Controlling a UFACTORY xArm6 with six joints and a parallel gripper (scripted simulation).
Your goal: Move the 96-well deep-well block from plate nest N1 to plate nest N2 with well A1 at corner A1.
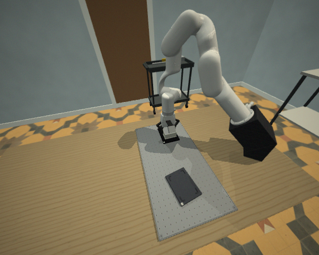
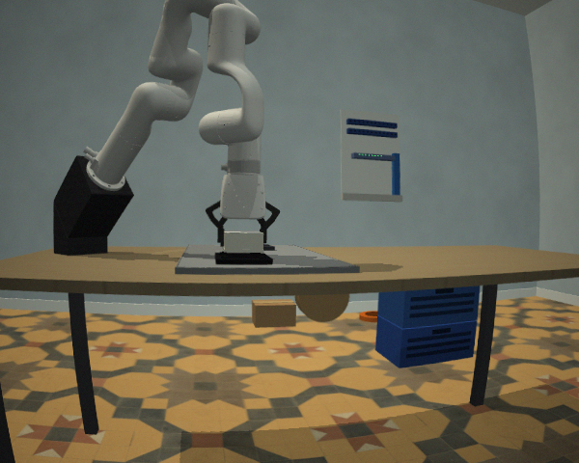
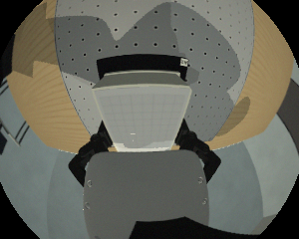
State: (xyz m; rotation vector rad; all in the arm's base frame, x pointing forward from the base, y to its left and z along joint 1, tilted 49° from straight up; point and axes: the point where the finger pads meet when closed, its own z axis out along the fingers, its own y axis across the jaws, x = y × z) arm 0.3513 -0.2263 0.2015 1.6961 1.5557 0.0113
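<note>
Now: hand right at the white deep-well block. Round my hand: white corner mark (70 mm ahead, 60 mm to the left, 30 mm below); black plate nest N1 (150 mm ahead, 350 mm to the left, 40 mm below); black plate nest N2 (40 mm below).
</note>
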